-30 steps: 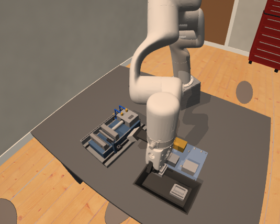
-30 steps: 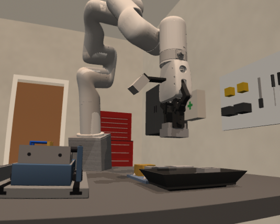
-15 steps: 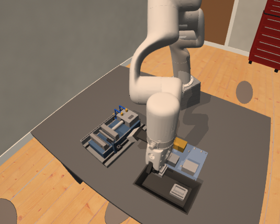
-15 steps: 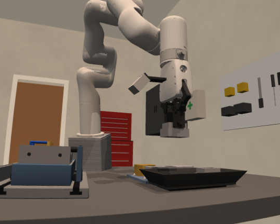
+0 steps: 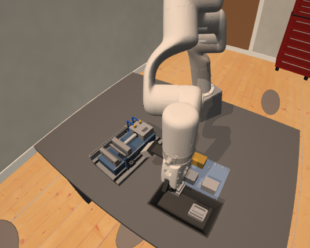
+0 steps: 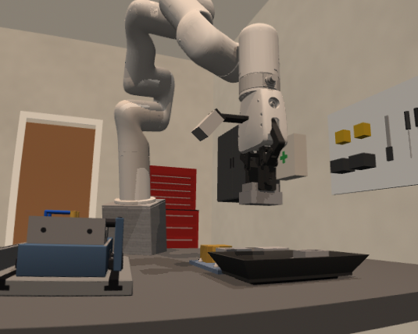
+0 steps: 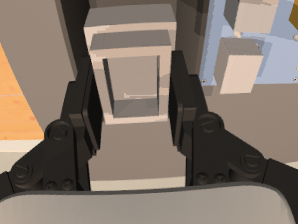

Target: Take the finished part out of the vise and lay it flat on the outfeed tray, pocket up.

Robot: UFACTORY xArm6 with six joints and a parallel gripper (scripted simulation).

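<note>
The dark outfeed tray is 160 mm below my hand and 50 mm to the left of it. Also, from my hand: blue vise (280 mm to the right, 130 mm below, 110 mm behind); then light blue plate (160 mm below, 160 mm behind, 60 mm to the left); then yellow block (210 mm behind, 140 mm below, 20 mm to the left).
</note>
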